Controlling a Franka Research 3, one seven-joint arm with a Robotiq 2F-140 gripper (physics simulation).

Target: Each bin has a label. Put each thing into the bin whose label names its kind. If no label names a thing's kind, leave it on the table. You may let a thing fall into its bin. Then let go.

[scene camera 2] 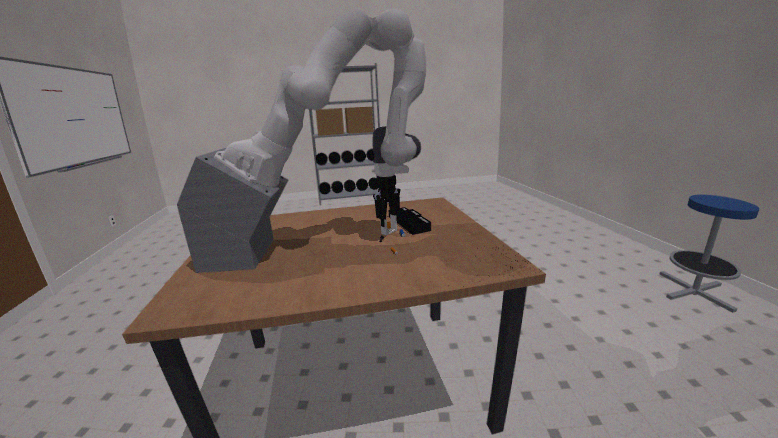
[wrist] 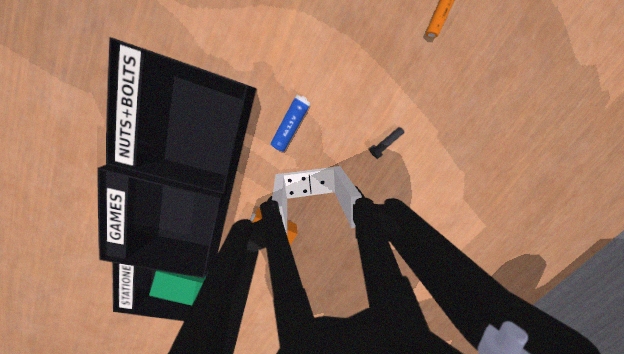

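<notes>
My gripper (scene camera 2: 387,230) (wrist: 309,182) is shut on the white domino (wrist: 322,183), low over the table. A blue AA battery (scene camera 2: 401,232) (wrist: 290,124) lies between the domino and the bins. A black bolt (scene camera 2: 381,238) (wrist: 386,143) lies to the other side. An orange 9V battery (wrist: 292,232) is partly hidden behind the left finger in the wrist view. An orange stick (scene camera 2: 393,250) (wrist: 440,19) lies farther off, cut by the frame edge. Black bins are labelled NUTS+BOLTS (wrist: 128,105), GAMES (wrist: 115,216) and, partly hidden, STATIONE... (wrist: 126,286); the last holds a green block (wrist: 176,288).
The bins stand joined in a row on the wooden table (scene camera 2: 348,282), close to the gripper's left finger in the wrist view. The grey robot base (scene camera 2: 225,217) stands at the table's left end. A shelf rack (scene camera 2: 345,136) and a blue stool (scene camera 2: 722,206) are off the table.
</notes>
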